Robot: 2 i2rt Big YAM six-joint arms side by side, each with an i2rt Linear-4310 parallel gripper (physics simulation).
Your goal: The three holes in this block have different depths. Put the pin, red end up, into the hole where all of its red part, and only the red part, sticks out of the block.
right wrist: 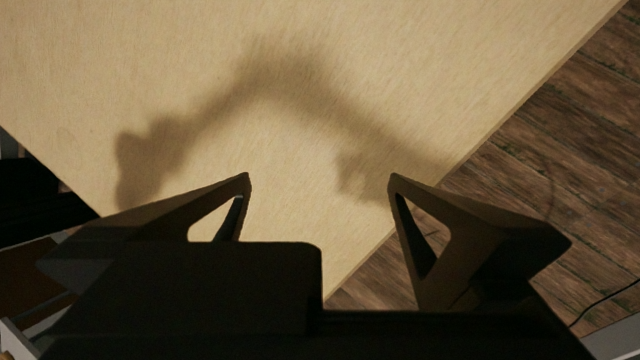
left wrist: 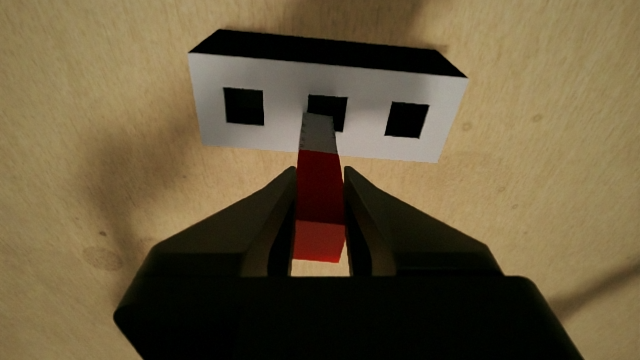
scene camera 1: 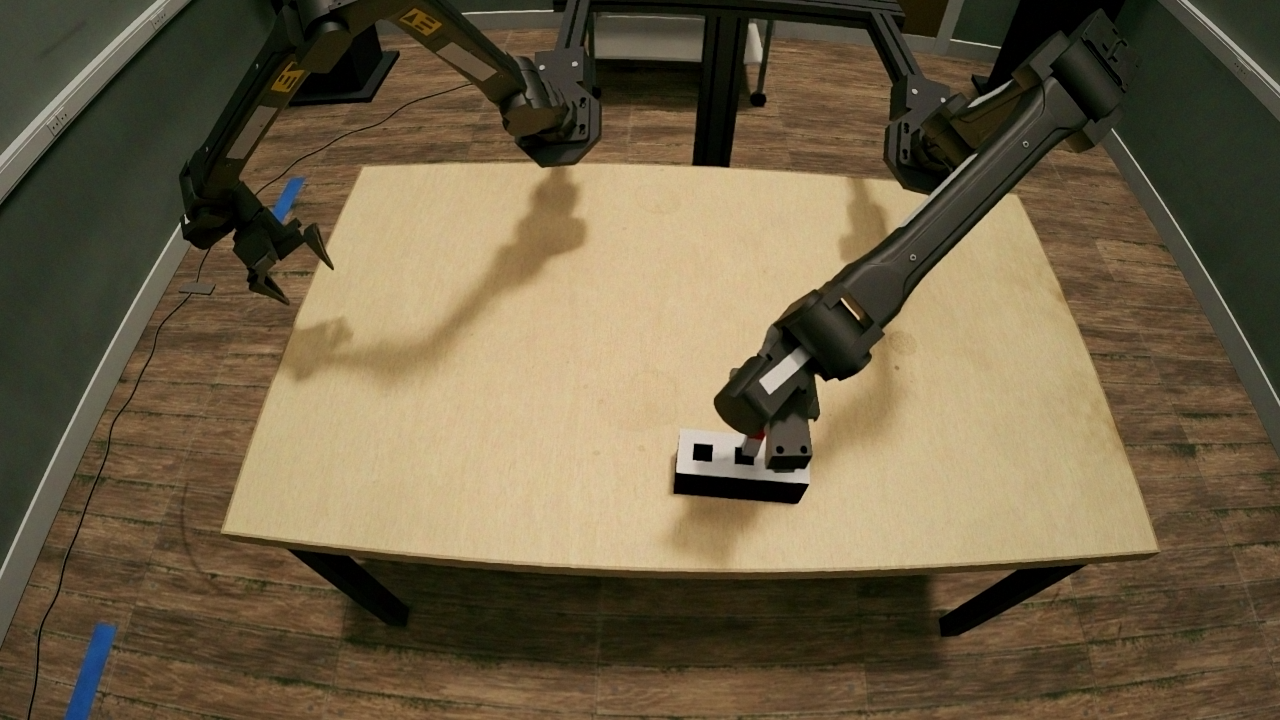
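Pixels of known places: left gripper, fingertip midpoint: [left wrist: 320,179] [scene camera 1: 760,432]; right gripper, fingertip midpoint: [right wrist: 319,180] [scene camera 1: 310,286]; left arm's base, origin of the base link: [scene camera 1: 926,151]; right arm's base, origin of the base link: [scene camera 1: 556,122].
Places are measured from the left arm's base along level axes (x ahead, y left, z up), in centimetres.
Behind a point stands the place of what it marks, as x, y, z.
Observation:
The white-topped block [scene camera 1: 723,454] {55.2, -29.6, -18.0} [left wrist: 285,107] {55.0, -23.5, -18.0} with black sides stands near the table's front edge. Its three square holes show in the left wrist view; in scene camera 1 my left gripper hides the right one. My left gripper [scene camera 1: 759,436] {56.8, -25.8, -7.7} [left wrist: 320,179] {56.8, -25.8, -7.7} is shut on the pin [scene camera 1: 753,444] {55.3, -25.9, -13.8} [left wrist: 319,185] {55.7, -26.0, -8.5}, around its red part, red end up. The pin's grey lower end overlaps the middle hole [scene camera 1: 741,457] [left wrist: 340,110] in both views; whether it is inside the hole, I cannot tell. My right gripper [scene camera 1: 308,284] {42.1, -98.7, -10.1} [right wrist: 319,180] {42.1, -98.7, -10.1} is open and empty, off the table's left edge.
The wooden table [scene camera 1: 501,429] {53.3, -64.0, -25.6} [right wrist: 300,150] {37.3, -92.4, -25.5} carries soft shadows of both arms. The black frame post [scene camera 1: 716,89] {-39.2, -39.7, -18.7} stands behind the table's back edge. A thin black cable [scene camera 1: 134,394] runs over the floor on the left.

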